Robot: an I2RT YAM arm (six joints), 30 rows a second.
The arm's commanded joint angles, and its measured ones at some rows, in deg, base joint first. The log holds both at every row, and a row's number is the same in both.
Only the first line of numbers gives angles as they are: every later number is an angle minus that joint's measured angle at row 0.
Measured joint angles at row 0:
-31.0, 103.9, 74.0, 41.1, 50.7, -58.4
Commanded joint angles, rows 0 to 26:
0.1, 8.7, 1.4, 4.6, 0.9, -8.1
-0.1, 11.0, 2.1, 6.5, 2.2, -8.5
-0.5, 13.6, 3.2, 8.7, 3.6, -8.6
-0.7, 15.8, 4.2, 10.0, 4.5, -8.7
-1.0, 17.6, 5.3, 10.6, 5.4, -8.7
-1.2, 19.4, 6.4, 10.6, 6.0, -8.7
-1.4, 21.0, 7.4, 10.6, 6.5, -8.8
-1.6, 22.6, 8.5, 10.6, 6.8, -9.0
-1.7, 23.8, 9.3, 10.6, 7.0, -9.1
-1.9, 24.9, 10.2, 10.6, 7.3, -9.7
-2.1, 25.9, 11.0, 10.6, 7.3, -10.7
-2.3, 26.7, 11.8, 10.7, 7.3, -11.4
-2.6, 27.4, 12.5, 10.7, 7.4, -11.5
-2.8, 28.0, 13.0, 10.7, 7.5, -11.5
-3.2, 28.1, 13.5, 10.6, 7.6, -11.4
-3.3, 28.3, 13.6, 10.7, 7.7, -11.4
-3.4, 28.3, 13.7, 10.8, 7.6, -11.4
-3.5, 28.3, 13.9, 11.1, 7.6, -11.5
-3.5, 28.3, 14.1, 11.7, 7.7, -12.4
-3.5, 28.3, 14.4, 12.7, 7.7, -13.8
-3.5, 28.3, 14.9, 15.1, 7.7, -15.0
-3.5, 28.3, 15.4, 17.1, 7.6, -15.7
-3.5, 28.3, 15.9, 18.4, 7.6, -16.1
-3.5, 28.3, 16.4, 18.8, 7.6, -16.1
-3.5, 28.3, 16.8, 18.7, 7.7, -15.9
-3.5, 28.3, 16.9, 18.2, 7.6, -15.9
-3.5, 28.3, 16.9, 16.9, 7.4, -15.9
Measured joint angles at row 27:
-3.2, 27.5, 15.1, 17.6, 7.0, -14.7
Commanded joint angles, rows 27 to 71:
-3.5, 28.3, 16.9, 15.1, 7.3, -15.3
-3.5, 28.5, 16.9, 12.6, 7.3, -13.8
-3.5, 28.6, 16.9, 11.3, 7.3, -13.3
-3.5, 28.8, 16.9, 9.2, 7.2, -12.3
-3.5, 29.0, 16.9, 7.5, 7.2, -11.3
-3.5, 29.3, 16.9, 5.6, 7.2, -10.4
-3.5, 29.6, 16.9, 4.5, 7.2, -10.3
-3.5, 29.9, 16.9, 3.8, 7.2, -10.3
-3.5, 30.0, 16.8, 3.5, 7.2, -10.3
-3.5, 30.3, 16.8, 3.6, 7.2, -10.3
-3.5, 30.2, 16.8, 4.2, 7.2, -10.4
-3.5, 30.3, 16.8, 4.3, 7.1, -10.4
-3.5, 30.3, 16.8, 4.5, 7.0, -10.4
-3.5, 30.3, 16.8, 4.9, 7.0, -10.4
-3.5, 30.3, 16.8, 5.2, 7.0, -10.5
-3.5, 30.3, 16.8, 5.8, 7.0, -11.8
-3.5, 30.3, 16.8, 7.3, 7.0, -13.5
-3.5, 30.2, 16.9, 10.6, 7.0, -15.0
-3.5, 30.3, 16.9, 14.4, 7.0, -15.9
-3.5, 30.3, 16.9, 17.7, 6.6, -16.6
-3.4, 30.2, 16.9, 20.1, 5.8, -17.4
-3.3, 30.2, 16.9, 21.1, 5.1, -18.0
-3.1, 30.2, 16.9, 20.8, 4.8, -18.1
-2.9, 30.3, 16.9, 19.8, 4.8, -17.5
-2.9, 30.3, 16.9, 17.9, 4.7, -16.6
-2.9, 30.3, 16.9, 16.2, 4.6, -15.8
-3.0, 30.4, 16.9, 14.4, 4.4, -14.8
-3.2, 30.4, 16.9, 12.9, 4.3, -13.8
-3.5, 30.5, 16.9, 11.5, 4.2, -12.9
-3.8, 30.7, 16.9, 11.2, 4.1, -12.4
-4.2, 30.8, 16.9, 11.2, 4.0, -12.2
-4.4, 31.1, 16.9, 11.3, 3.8, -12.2
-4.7, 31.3, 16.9, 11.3, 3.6, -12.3
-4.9, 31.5, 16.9, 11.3, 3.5, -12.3
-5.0, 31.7, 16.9, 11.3, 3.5, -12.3
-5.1, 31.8, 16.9, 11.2, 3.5, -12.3
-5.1, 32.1, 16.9, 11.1, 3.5, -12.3
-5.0, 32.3, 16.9, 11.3, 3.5, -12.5
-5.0, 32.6, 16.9, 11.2, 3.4, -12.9
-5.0, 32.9, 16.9, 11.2, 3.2, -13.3
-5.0, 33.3, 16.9, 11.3, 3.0, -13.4
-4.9, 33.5, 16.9, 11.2, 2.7, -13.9
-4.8, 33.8, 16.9, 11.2, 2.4, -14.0
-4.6, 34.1, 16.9, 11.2, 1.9, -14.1
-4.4, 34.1, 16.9, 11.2, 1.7, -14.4
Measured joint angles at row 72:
-4.9, 32.5, 16.2, 11.0, 3.5, -14.0
